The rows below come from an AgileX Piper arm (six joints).
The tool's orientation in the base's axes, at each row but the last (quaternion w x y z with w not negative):
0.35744, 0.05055, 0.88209, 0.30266
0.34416, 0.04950, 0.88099, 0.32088
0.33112, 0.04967, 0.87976, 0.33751
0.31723, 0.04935, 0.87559, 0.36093
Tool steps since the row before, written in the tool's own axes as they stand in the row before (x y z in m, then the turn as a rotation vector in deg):
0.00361, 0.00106, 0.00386, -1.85, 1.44, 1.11
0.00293, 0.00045, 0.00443, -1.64, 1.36, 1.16
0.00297, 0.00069, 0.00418, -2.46, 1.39, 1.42
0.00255, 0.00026, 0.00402, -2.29, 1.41, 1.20
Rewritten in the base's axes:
-0.00025, 0.00388, -0.00373, 1.92, 1.16, 1.31
0.00055, 0.00361, -0.00388, 1.80, 1.18, 1.11
0.00018, 0.00380, -0.00351, 2.59, 1.10, 1.44
0.00032, 0.00341, -0.00332, 2.33, 1.03, 1.48

